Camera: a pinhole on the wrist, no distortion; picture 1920 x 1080 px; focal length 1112.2 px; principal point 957.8 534.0 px. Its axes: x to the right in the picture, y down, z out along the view. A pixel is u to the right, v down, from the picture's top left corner.
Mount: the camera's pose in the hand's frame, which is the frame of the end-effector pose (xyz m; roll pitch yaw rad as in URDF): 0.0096 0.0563 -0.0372 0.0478 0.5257 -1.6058
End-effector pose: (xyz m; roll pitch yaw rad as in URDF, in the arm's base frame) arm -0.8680 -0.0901 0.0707 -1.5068 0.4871 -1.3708
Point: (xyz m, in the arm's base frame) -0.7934 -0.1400 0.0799
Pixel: 1171 974
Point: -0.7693 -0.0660 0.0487
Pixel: 589 572
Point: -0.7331 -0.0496 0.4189
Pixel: 1609 50
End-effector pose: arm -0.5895 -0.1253 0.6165 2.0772 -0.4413 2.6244
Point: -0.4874 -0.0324 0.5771
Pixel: 414 95
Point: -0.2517 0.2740 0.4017
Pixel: 180 134
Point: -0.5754 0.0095 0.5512
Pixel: 758 668
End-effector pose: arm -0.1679 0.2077 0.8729 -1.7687 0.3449 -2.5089
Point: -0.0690 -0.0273 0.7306
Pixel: 250 1002
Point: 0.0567 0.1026 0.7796
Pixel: 194 149
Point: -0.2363 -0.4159 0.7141
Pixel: outside the picture
